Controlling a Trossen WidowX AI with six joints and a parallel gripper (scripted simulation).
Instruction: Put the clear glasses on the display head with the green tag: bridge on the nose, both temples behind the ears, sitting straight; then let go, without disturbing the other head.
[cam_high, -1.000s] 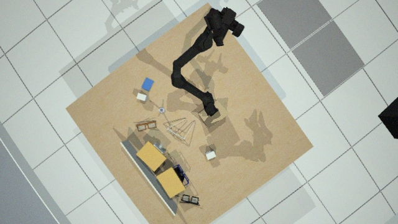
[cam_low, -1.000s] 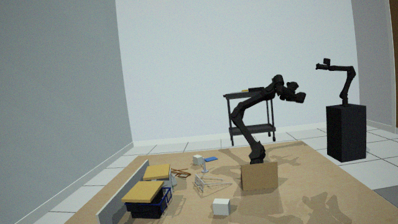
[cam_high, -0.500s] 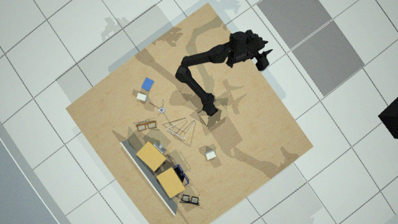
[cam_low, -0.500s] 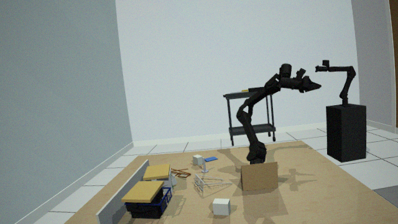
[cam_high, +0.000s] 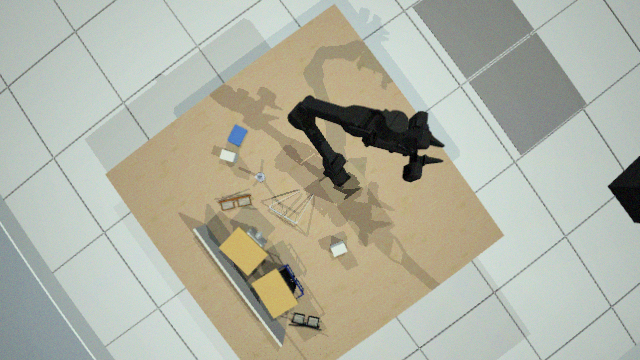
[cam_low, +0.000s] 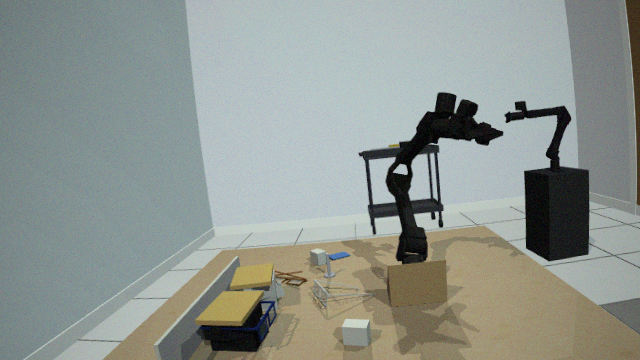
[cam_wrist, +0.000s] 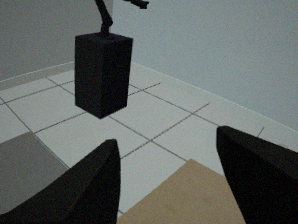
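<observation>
Right now the grey post is 50 cm ahead of my gripper tip, 44 cm below it and 34 cm to the right of it. From my gripper tip the other things lie so: grey board (84 cm ahead, 41 cm below, 4 cm to the right); then blue tag (55 cm to the right, 46 cm below, 46 cm ahead); then display head (70 cm ahead, 41 cm below, 14 cm to the right).
</observation>
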